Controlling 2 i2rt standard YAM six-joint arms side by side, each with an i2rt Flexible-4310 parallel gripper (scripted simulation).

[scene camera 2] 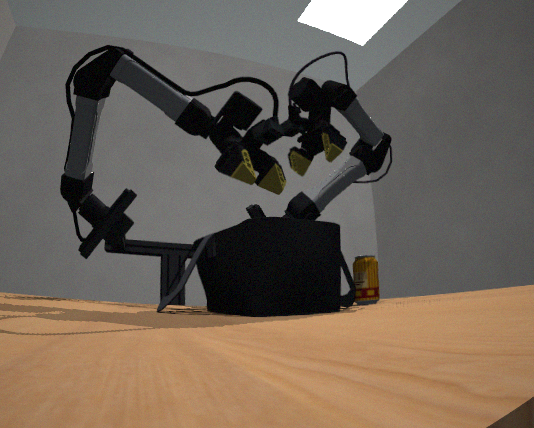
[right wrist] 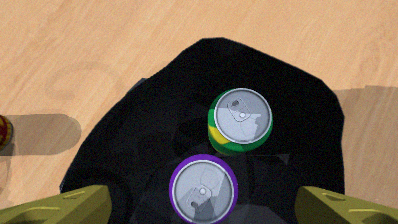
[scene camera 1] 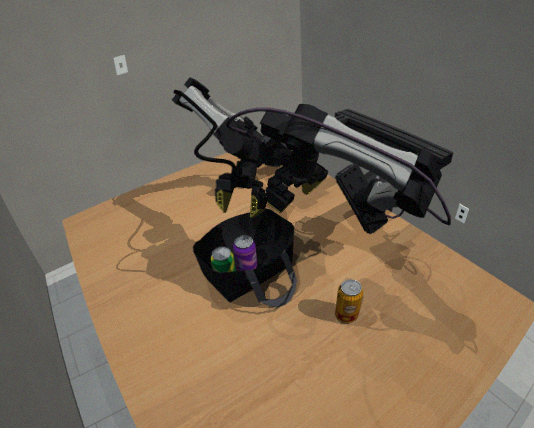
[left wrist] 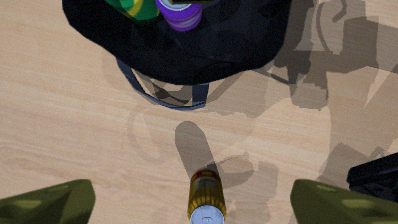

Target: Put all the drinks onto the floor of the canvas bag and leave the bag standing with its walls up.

Scene:
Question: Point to a black canvas bag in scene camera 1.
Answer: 278,233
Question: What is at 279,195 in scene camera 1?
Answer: My left gripper.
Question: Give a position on an orange can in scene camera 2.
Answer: At 365,268

